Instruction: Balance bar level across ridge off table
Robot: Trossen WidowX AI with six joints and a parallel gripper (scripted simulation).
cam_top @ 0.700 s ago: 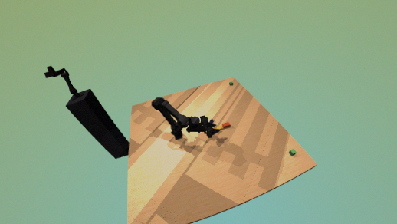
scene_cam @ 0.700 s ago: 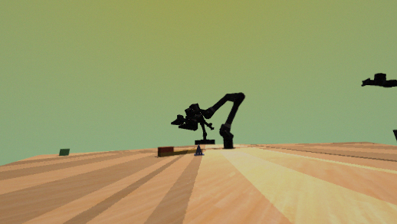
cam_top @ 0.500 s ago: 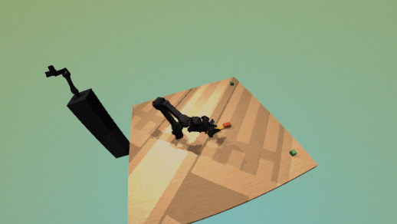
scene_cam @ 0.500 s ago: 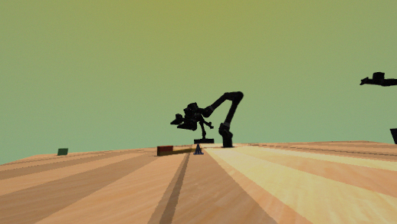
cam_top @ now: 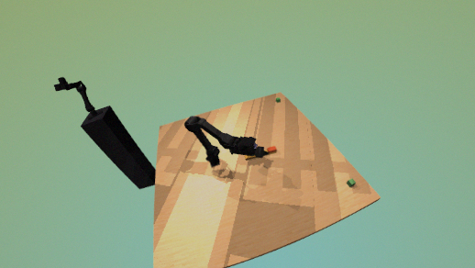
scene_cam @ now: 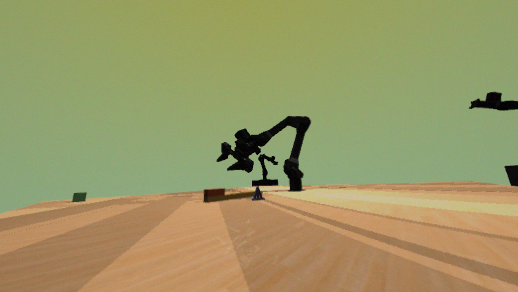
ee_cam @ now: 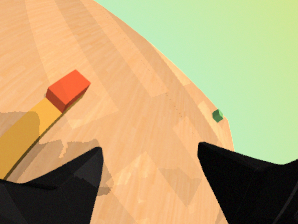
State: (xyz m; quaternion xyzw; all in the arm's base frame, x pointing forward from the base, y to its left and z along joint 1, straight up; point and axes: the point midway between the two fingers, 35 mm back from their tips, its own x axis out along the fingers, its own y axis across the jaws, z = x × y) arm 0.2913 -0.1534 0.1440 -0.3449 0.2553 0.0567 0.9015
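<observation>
The ridge is 1 cm behind my gripper tip, 19 cm to the left of it and 11 cm below it.
</observation>
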